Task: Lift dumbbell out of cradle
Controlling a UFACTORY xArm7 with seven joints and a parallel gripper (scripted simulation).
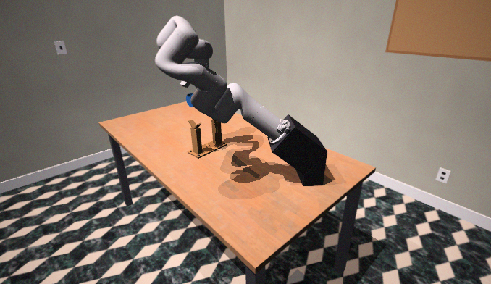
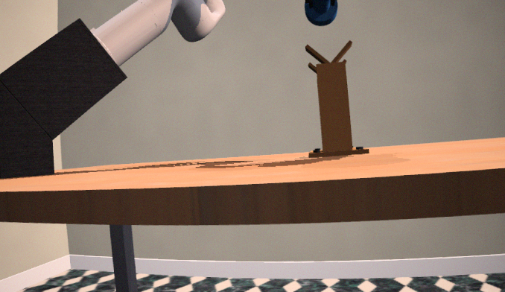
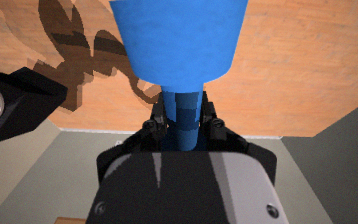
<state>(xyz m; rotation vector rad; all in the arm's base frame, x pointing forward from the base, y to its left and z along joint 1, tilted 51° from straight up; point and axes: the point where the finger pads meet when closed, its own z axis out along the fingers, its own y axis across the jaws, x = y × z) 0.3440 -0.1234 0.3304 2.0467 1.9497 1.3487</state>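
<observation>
The blue dumbbell lies right at my hand.
</observation>
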